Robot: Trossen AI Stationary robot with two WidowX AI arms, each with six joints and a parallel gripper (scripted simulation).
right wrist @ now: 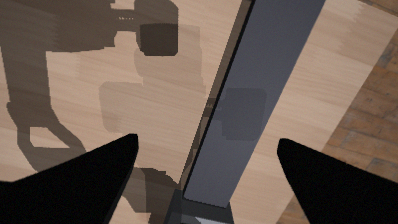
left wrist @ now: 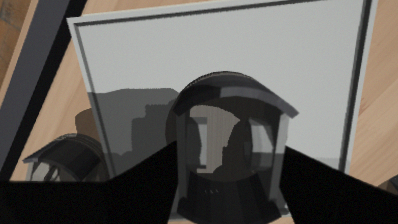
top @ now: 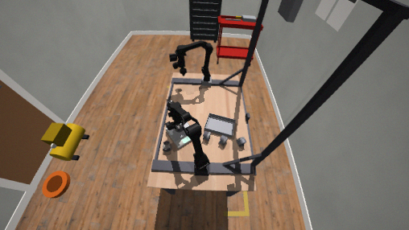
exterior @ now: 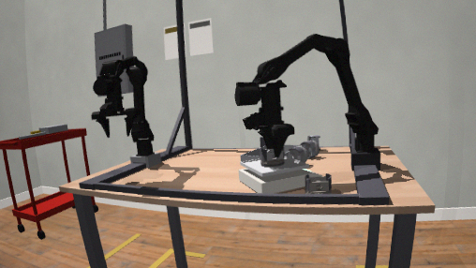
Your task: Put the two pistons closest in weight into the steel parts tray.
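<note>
Right now the scale plate is 70 mm below my left hand. Also, from my left hand: steel parts tray 330 mm behind, 110 mm below, 90 mm to the right; then white scale 90 mm below, 10 mm to the left.
</note>
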